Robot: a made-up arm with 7 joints.
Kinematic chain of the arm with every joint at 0, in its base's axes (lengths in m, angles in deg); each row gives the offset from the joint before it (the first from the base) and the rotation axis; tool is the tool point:
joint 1: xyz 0 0.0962 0 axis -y
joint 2: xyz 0 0.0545 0 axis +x
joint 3: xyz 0 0 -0.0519 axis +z
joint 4: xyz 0 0 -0.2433 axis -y
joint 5: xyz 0 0 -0.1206 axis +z
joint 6: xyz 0 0 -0.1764 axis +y
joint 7: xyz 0 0 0 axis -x
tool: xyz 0 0 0
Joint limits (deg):
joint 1: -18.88..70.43
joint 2: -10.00..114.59
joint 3: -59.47..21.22
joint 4: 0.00..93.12
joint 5: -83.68..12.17
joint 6: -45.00..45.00
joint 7: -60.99..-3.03
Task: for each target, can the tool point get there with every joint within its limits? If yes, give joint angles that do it. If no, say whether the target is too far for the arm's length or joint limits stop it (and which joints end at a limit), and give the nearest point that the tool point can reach.
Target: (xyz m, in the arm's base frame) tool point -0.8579 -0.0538 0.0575
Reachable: no: too far | nearest point -0.1088 0.3598 0.3321 | short by 0.899 m
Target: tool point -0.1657 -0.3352 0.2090
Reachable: no: joint limits stop it (at a limit: joint 1, joint 2, joint 3, joint 4) | nearest point 0.2676 -0.1493 0.0648 | short by 0.493 m
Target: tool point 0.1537 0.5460 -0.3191
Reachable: yes | joints -6.23 69.55 -37.44 52.64 -47.51 -9.10 -29.89
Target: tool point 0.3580 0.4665 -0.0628
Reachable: yes | joints 31.18 62.21 -13.21 71.21 -40.37 18.53 -10.67
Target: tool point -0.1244 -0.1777 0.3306
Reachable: no: joint limits stop it (at a limit: joint 1, joint 2, joint 4) | nearest point 0.2792 -0.1321 0.0885 | short by 0.473 m
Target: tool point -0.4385 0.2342 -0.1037
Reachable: no: joint limits stop it (at a limit: joint 1, joint 4) | nearest point -0.1810 0.3453 -0.5292 | short by 0.510 m
